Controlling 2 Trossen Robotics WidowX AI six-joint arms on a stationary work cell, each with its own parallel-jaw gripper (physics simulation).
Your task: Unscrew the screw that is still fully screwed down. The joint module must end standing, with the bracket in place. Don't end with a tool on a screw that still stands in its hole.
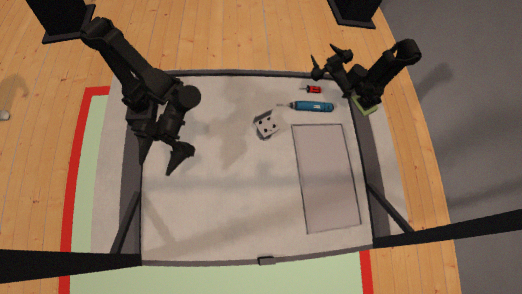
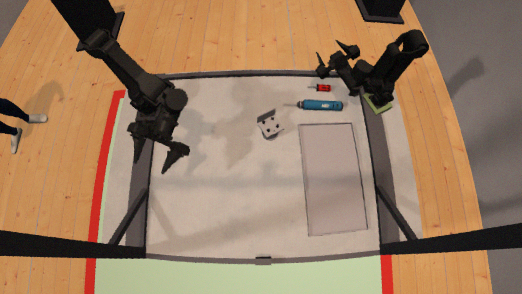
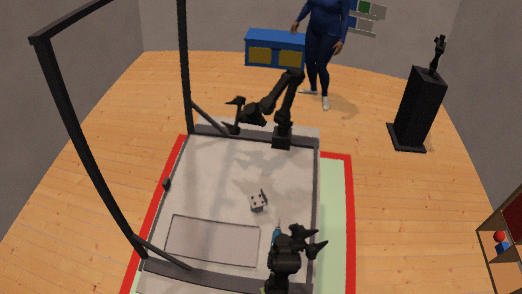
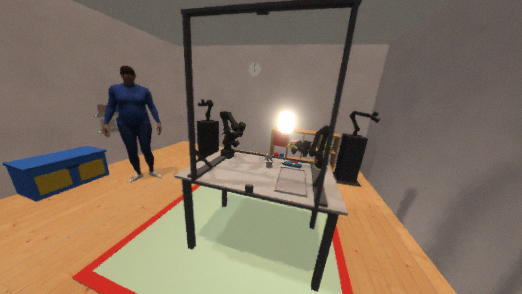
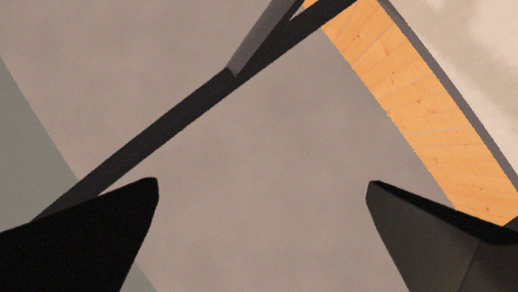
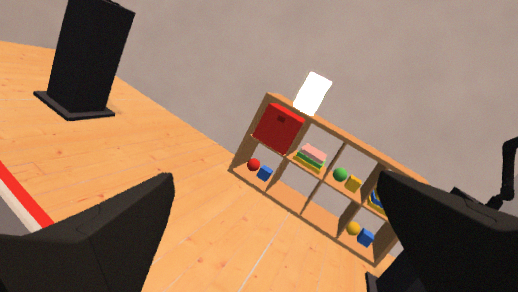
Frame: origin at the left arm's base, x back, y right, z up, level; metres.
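Where they show: left gripper, fingertip midpoint: (image 1: 154, 170) (image 2: 148, 168) (image 3: 222, 112) (image 4: 224, 139) (image 5: 264, 189); right gripper, fingertip midpoint: (image 1: 320, 49) (image 2: 326, 46) (image 3: 323, 235) (image 6: 277, 182); left arm's base, origin of the base link: (image 1: 139, 106) (image 2: 148, 108) (image 3: 282, 132) (image 4: 227, 149); right arm's base, origin of the base link: (image 1: 365, 102) (image 2: 378, 100) (image 4: 319, 167).
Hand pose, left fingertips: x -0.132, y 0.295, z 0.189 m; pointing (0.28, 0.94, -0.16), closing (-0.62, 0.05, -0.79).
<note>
Each offset is from my left fingertips to the top centre of the thing. "spot": to the spot under its first point.
The small joint module (image 1: 266, 126) (image 2: 270, 126) (image 3: 257, 201) stands near the middle of the table with several dark spots on its pale top; which screw is fully down is too small to tell. A grey bracket plate {spot: dx -0.320, dy -0.261, dz -0.186 m} (image 2: 266, 116) shows at its back edge. A blue electric screwdriver {dx -0.505, dy -0.351, dz -0.229 m} (image 1: 314, 106) (image 2: 322, 105) lies right of it, tip toward the module. A small red screwdriver {dx -0.535, dy -0.439, dz -0.240 m} (image 1: 314, 89) (image 2: 324, 88) lies behind that. My left gripper (image 1: 155, 168) (image 2: 150, 167) (image 5: 264, 189) is open and empty over the left edge. My right gripper (image 1: 322, 50) (image 2: 327, 47) (image 6: 277, 182) is open and empty beyond the back edge.
A thin-rimmed rectangular area (image 1: 295, 150) (image 2: 302, 155) is on the right side of the table, in front of the blue screwdriver. A green pad {spot: dx -0.771, dy -0.336, dz -0.241 m} (image 1: 364, 112) lies at the right arm's base. Dark frame posts (image 4: 189, 90) (image 4: 345, 75) rise at the table's sides.
</note>
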